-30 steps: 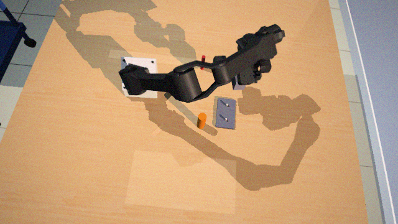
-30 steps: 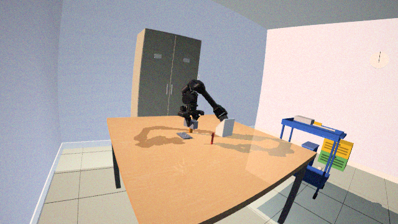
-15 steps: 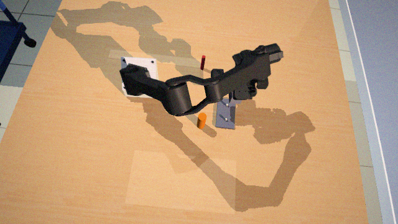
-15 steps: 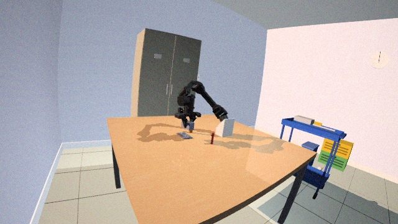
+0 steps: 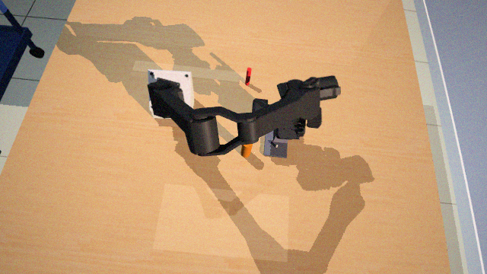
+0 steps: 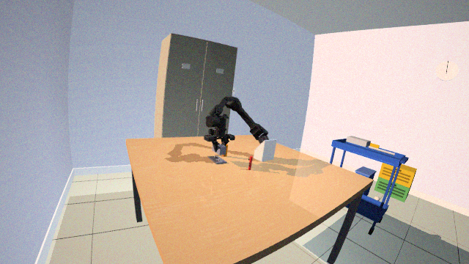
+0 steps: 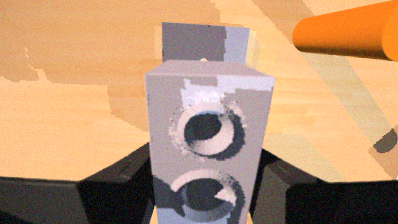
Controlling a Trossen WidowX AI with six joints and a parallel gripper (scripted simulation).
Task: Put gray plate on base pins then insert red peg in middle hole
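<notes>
Right now my gripper tip is 5 cm above the base and 1 cm to the left of it. Also, from my gripper tip: orange cylinder (9 cm behind, 8 cm to the right, 2 cm below); gray plate (3 cm above); red peg (17 cm to the left, 12 cm behind, 2 cm below).
</notes>
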